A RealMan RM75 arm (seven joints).
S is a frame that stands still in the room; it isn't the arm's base.
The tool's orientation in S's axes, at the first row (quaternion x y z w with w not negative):
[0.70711, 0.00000, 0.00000, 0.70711]
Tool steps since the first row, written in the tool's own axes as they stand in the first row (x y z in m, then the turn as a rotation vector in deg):
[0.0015, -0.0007, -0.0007, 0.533, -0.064, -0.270]
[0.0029, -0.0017, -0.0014, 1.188, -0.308, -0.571]
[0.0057, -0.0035, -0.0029, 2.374, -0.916, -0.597]
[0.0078, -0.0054, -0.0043, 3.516, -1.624, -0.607]
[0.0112, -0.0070, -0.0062, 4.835, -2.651, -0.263]
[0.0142, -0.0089, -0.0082, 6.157, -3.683, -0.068]
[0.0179, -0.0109, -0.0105, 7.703, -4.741, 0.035]
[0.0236, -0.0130, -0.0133, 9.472, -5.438, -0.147]
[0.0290, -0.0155, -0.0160, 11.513, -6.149, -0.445]
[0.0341, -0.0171, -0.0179, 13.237, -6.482, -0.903]
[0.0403, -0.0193, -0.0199, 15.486, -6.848, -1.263]
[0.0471, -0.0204, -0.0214, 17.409, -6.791, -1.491]
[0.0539, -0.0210, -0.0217, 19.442, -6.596, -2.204]
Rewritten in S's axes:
[0.0015, 0.0007, -0.0007, 0.533, 0.270, -0.064]
[0.0029, 0.0014, -0.0017, 1.188, 0.571, -0.308]
[0.0057, 0.0029, -0.0035, 2.374, 0.597, -0.916]
[0.0078, 0.0043, -0.0054, 3.516, 0.607, -1.624]
[0.0112, 0.0062, -0.0070, 4.835, 0.263, -2.651]
[0.0142, 0.0082, -0.0089, 6.157, 0.068, -3.683]
[0.0179, 0.0105, -0.0109, 7.703, -0.035, -4.741]
[0.0236, 0.0133, -0.0130, 9.472, 0.147, -5.438]
[0.0290, 0.0160, -0.0155, 11.513, 0.445, -6.149]
[0.0341, 0.0179, -0.0171, 13.237, 0.903, -6.482]
[0.0403, 0.0199, -0.0193, 15.486, 1.263, -6.848]
[0.0471, 0.0214, -0.0204, 17.409, 1.491, -6.791]
[0.0539, 0.0217, -0.0210, 19.442, 2.204, -6.596]

